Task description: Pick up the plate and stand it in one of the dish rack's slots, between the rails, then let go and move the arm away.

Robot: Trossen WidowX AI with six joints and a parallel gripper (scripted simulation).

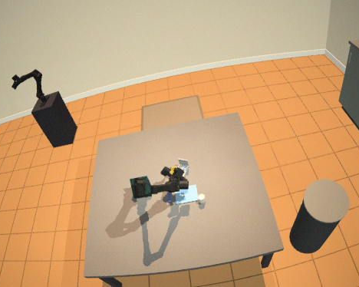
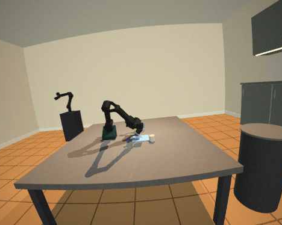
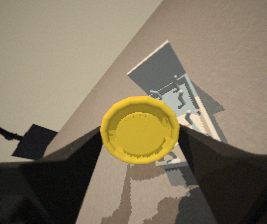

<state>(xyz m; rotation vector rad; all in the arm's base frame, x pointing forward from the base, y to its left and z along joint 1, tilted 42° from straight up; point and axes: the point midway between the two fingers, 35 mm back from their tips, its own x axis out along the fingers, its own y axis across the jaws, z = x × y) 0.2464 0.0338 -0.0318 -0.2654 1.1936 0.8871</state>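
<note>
Right now the grey dish rack is 4 cm ahead of my gripper tip, 3 cm to the left of it and 5 cm below it. From my gripper tip the other things lie so: pale blue mat (5 cm ahead, 17 cm to the right, 7 cm below); yellow plate (1 cm to the right); blue spoon (7 cm behind, 18 cm to the right, 7 cm below).
</note>
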